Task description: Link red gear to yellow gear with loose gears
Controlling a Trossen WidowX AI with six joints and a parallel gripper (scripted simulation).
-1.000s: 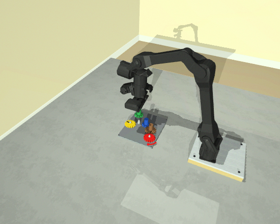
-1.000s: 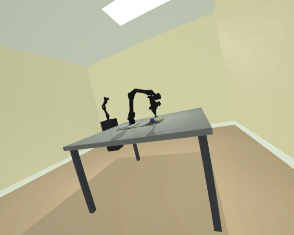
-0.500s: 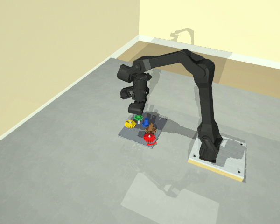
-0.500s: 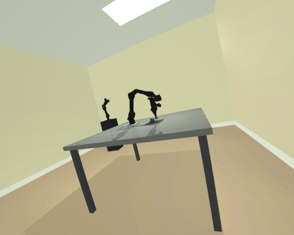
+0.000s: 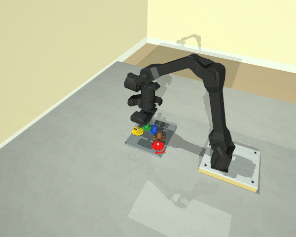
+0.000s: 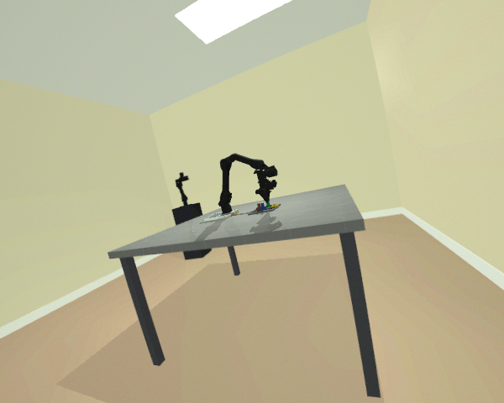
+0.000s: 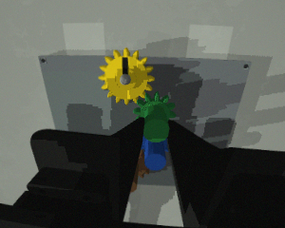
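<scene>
Now: gripper tip 40 mm past the blue gear and 20 mm above it. The rest, counted from my gripper tip: yellow gear: 30 mm to the left, 30 mm below, 30 mm ahead; then green gear: 10 mm below; then brown gear: 70 mm behind, 30 mm to the left, 20 mm below.
</scene>
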